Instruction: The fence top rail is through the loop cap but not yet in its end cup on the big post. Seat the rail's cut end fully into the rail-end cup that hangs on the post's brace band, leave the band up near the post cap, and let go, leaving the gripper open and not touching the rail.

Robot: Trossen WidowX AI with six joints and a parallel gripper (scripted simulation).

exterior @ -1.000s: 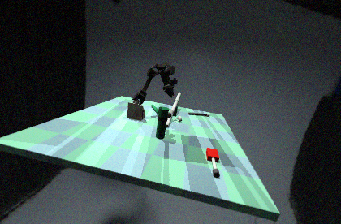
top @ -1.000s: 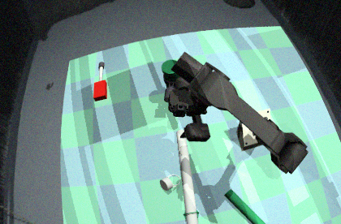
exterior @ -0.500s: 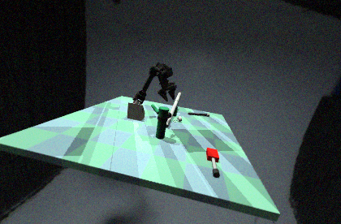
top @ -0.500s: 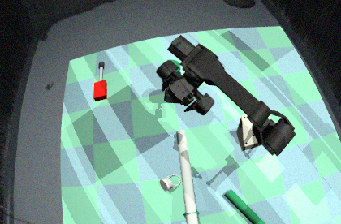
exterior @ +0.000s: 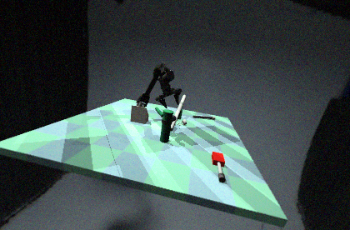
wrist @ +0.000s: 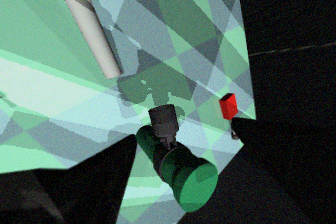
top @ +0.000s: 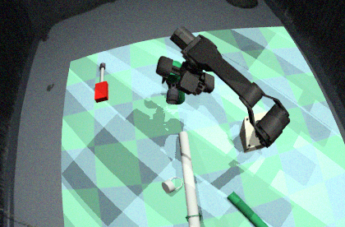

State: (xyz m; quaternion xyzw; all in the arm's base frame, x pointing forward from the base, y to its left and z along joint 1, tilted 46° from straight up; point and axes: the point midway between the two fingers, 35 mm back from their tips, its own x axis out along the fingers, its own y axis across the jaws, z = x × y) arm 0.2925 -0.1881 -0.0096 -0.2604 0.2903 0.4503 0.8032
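Right now my gripper tip is 1 cm short of the dark rail-end cup, 3 cm to the left of it and 8 cm above it. From my gripper tip the other things lie so: red-handled tool 34 cm ahead, 27 cm to the right, 20 cm below; then green tube 21 cm behind, 45 cm to the left, 20 cm below; then thin green loop 42 cm to the left, 11 cm below.
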